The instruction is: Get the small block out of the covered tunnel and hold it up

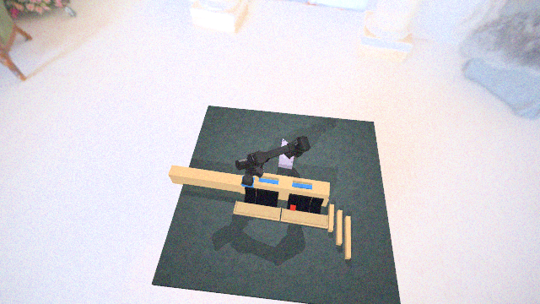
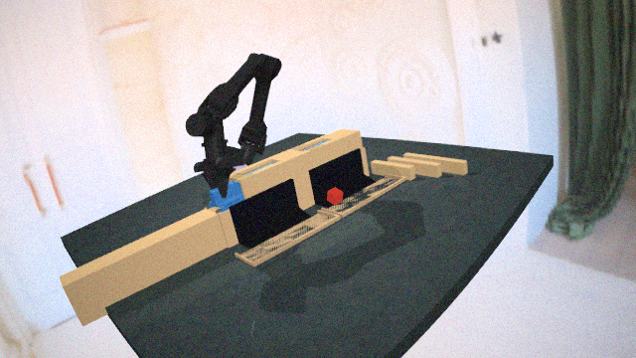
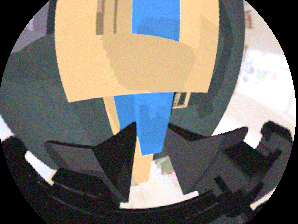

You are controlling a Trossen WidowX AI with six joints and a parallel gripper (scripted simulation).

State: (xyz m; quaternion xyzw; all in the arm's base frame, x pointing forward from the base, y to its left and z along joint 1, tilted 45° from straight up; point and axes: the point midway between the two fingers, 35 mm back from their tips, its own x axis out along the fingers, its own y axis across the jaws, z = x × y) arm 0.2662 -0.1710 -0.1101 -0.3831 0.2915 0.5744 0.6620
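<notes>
Right now the red block is 7 cm ahead of my gripper tip, 31 cm to the left of it and 10 cm below it. The rest, counted from my gripper tip: tan tunnel (2 cm ahead, 3 cm to the left, 5 cm below).
</notes>
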